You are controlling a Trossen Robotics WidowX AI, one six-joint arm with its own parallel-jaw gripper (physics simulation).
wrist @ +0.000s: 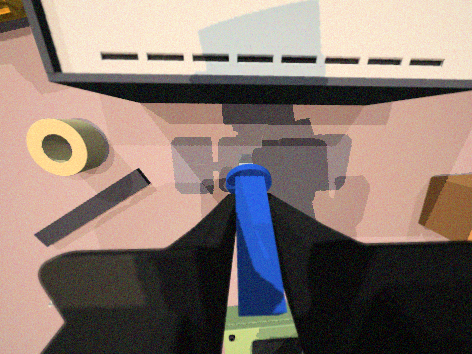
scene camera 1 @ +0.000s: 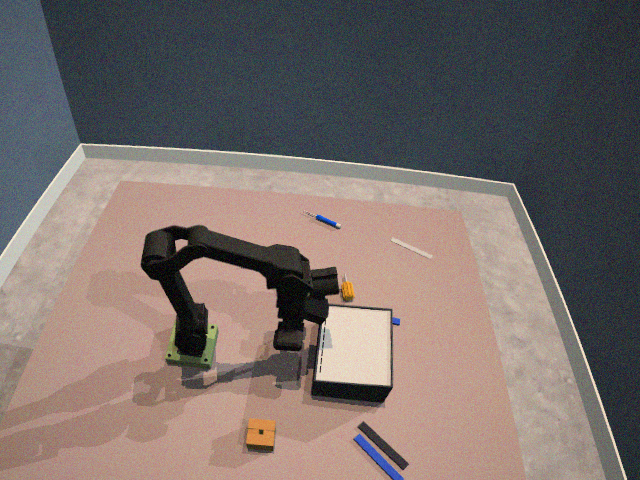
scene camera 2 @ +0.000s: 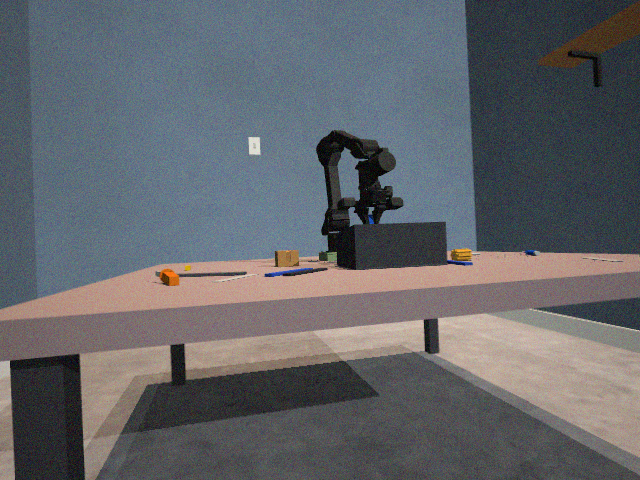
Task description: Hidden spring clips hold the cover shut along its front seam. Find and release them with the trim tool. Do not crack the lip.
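Frame: origin at the arm's base, x left, y down, z back, level; metres.
Where they show: gripper, fingertip midpoint: (wrist: 248, 200) (scene camera 1: 293, 332); arm's base, origin of the base link: (scene camera 1: 192, 344) (scene camera 2: 336, 251).
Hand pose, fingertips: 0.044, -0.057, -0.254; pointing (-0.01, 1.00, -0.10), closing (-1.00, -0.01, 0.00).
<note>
Things, the pixels of their top centre, and the offset from my fingertips, as dx, dy, dz. "spot": a spot on its surface instead.
- cover, surface spot: (wrist: 375, 25) spot: -0.060, +0.001, -0.088
- dark box, middle of its top: (scene camera 1: 356, 341) (scene camera 2: 386, 225) -0.016, -0.015, -0.154
- blue trim tool, middle of its top: (wrist: 267, 263) (scene camera 2: 371, 213) +0.000, -0.055, -0.005
- orange block, middle of its top: (scene camera 1: 261, 432) (scene camera 2: 286, 250) -0.248, +0.041, +0.045
- tape roll, middle of its top: (wrist: 56, 148) +0.163, +0.061, -0.026
- dark bar, middle of its top: (wrist: 88, 210) +0.169, +0.082, +0.044
- yellow item, middle of its top: (scene camera 2: 466, 248) (scene camera 1: 347, 282) +0.217, +0.055, -0.136
- dark strip, middle of its top: (scene camera 2: 306, 270) (scene camera 1: 383, 445) -0.240, +0.082, -0.241
- blue strip, middle of its top: (scene camera 2: 290, 270) (scene camera 1: 378, 458) -0.275, +0.081, -0.230
The cover (scene camera 1: 356, 346) (wrist: 375, 25) is a cream panel on top of a dark box (scene camera 1: 351, 391) (scene camera 2: 398, 245) (wrist: 250, 93). A row of several short dark slots (wrist: 255, 58) runs along its edge nearest the arm. My gripper (scene camera 2: 370, 221) (wrist: 248, 200) is shut on the blue trim tool (scene camera 2: 371, 219) (wrist: 253, 235), which has a round collar and a small pale tip pointing down. In the wrist view the tool stands over the mat, apart from the box wall. In scene camera 2 the box hides its lower end. No spring clips are visible.
An orange block (scene camera 1: 261, 434) (scene camera 2: 286, 258) (wrist: 450, 207) stands at one side. A tape roll (wrist: 80, 150) and a dark bar (wrist: 92, 207) lie at the other. A yellow item (scene camera 1: 347, 290) (scene camera 2: 461, 254) lies beyond the box. A dark strip (scene camera 1: 382, 445) and a blue strip (scene camera 1: 378, 457) lie beside it.
</note>
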